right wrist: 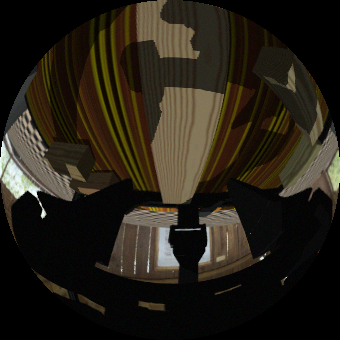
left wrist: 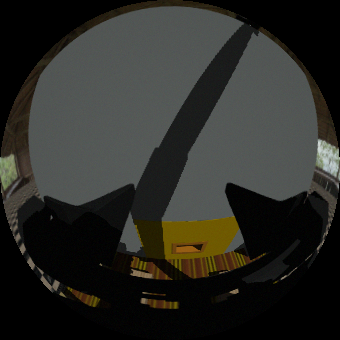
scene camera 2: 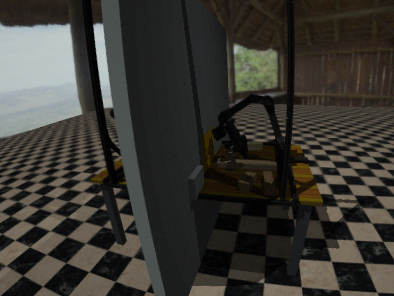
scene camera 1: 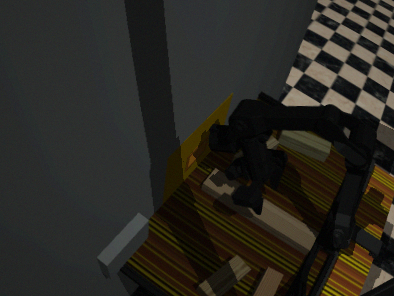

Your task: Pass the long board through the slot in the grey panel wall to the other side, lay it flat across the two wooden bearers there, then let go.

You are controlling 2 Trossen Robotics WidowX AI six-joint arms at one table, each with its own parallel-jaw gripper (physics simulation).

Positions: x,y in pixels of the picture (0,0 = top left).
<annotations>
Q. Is my right gripper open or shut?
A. Open.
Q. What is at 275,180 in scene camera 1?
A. My right gripper.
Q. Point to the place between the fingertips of my right gripper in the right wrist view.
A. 181,183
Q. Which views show my left gripper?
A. The left wrist view only.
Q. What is my right gripper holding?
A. Nothing.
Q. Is my left gripper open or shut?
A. Open.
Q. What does my left gripper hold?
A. Nothing.
</annotations>
